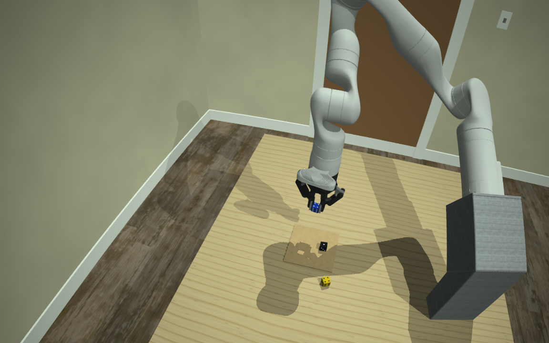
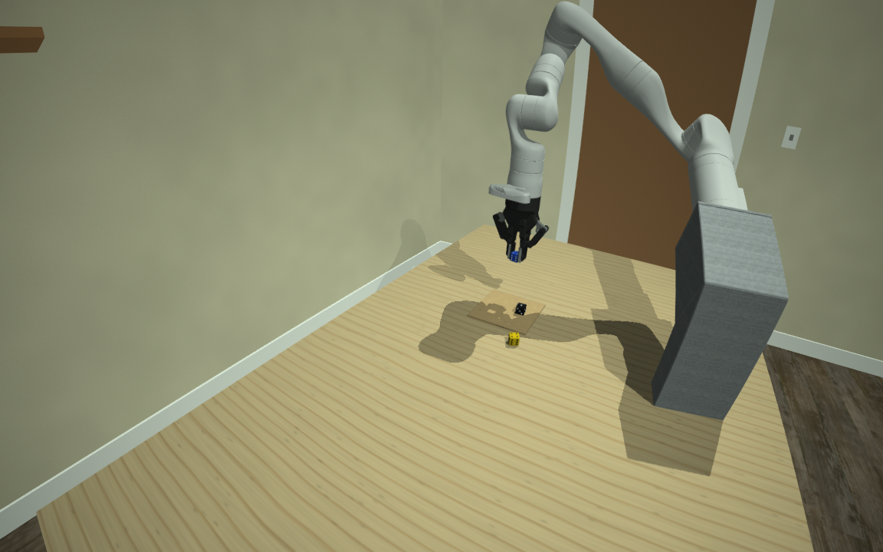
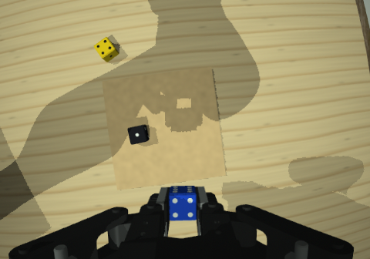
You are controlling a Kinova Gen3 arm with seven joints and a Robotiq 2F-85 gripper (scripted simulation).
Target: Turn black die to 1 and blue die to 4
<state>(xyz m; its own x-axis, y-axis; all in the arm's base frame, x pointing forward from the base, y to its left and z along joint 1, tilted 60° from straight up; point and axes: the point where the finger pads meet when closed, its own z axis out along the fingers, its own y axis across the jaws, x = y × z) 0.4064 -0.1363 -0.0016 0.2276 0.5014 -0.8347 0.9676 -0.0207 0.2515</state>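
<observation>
Right now my hand is 120 mm above the tan mat, 50 mm to the right of it and 10 mm past it. Round my hand: yellow die (170 mm to the left, 120 mm below, 50 mm behind); then black die (110 mm below, 60 mm to the left, 40 mm behind); then blue die (10 mm below).
</observation>
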